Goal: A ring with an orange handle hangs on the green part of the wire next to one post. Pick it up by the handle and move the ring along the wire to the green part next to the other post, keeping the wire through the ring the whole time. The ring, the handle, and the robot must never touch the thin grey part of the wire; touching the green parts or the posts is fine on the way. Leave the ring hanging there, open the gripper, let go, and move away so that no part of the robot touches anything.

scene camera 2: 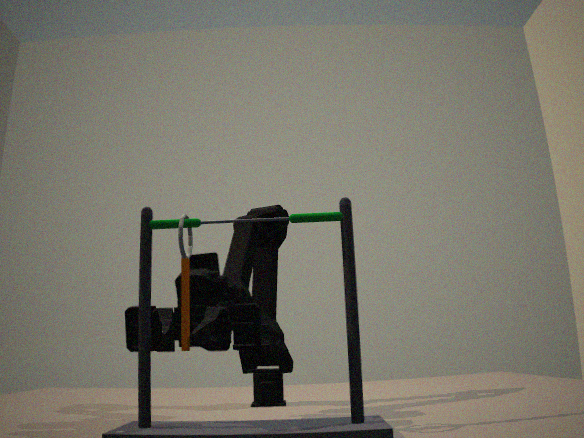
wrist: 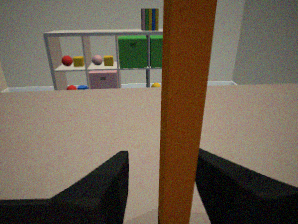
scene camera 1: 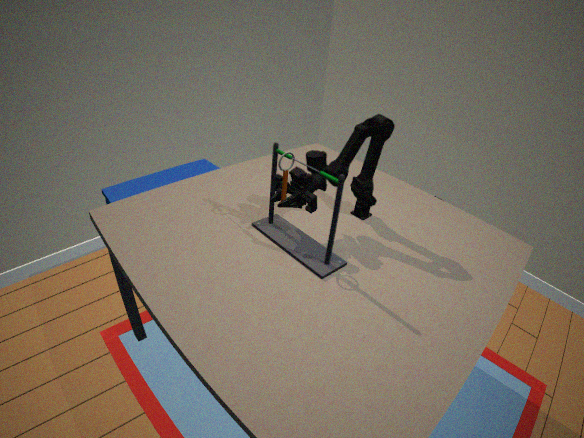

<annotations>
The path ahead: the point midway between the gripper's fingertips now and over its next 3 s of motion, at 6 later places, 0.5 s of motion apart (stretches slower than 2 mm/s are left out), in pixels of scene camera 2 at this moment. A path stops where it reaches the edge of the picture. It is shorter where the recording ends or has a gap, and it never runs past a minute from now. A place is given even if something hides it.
My gripper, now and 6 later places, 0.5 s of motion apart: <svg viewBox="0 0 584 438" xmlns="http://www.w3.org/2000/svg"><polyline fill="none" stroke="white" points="178,338 178,333 178,324 180,323 191,322 203,322 215,321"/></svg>
</annotations>
